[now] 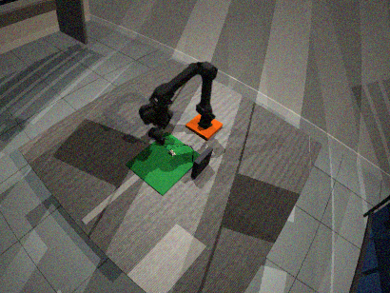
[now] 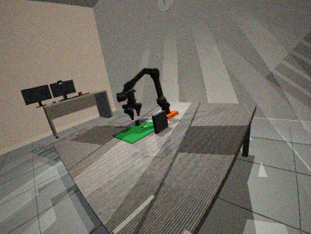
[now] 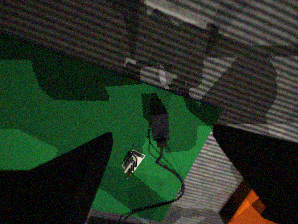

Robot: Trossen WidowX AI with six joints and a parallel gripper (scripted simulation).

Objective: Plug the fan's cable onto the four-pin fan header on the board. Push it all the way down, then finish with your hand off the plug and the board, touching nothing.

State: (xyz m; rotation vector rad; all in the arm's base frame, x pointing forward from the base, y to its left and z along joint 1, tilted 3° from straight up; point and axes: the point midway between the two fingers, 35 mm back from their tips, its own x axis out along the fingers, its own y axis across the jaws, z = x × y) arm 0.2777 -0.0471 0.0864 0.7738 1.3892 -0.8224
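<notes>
My gripper tip is 4 cm above the dark plug. Round my gripper tip: pale four-pin header: 9 cm to the left, 6 cm below, 1 cm behind; then green board: 10 cm to the left, 8 cm below, 5 cm ahead; then dark fan: 24 cm to the left, 5 cm behind.
</notes>
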